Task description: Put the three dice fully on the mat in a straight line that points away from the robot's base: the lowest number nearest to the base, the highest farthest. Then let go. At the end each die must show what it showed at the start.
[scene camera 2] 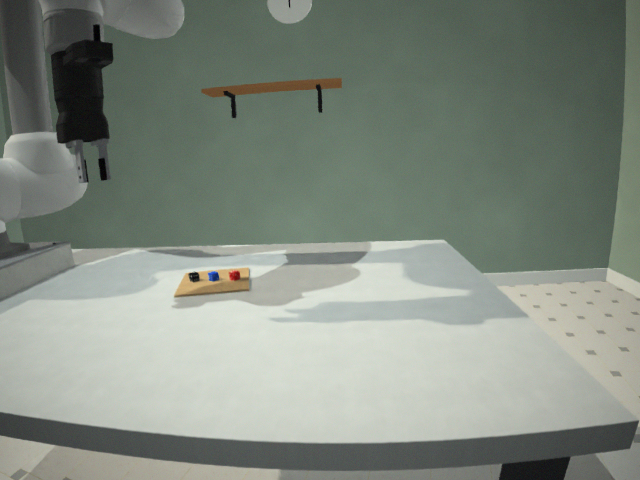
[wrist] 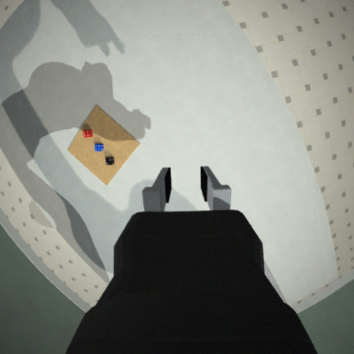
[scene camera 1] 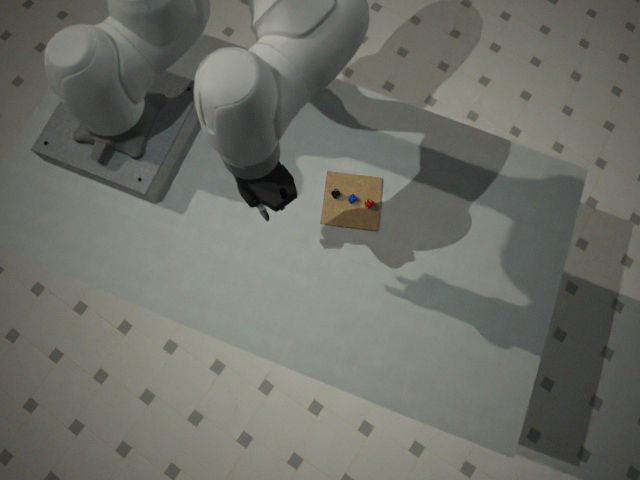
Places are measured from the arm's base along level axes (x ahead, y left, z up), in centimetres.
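Where they show: gripper, between the fingertips: [scene camera 2: 94,181] [scene camera 1: 272,210]; arm's base, origin of its link: [scene camera 1: 121,119].
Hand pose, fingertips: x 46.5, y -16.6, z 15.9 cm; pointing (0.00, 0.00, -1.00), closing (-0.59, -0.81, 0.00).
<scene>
Each offset is from my fingertips to the top centre of the thing. Level surfaces: height alone.
A black die {dy +15.3, dx +9.3, dz -20.5 cm} [scene camera 1: 335,193] [scene camera 2: 193,276] [wrist: 110,160], a blue die {dy +15.3, dx +13.4, dz -20.5 cm} [scene camera 1: 352,198] [scene camera 2: 213,276] [wrist: 99,147] and a red die {dy +15.3, dx +17.8, dz -20.5 cm} [scene camera 1: 369,203] [scene camera 2: 234,275] [wrist: 88,133] lie fully on the square tan mat {dy +15.2, dx +13.5, dz -22.1 cm} [scene camera 1: 348,222] [scene camera 2: 227,288] [wrist: 120,142]. They stand apart in a straight row that leads away from the base: black nearest, blue in the middle, red farthest. Their pips are too small to read surely. My gripper [scene camera 2: 93,180] [wrist: 185,177] is open and empty, high above the table, on the base side of the mat.
The robot's base stands on a grey plate [scene camera 1: 124,170] [scene camera 2: 36,266] at one end of the pale table {dz -22.5 cm} [scene camera 1: 258,289] [scene camera 2: 310,361] [wrist: 200,90]. Arm shadows fall across the table and part of the mat. A wooden shelf [scene camera 2: 273,86] hangs on the green wall behind.
</scene>
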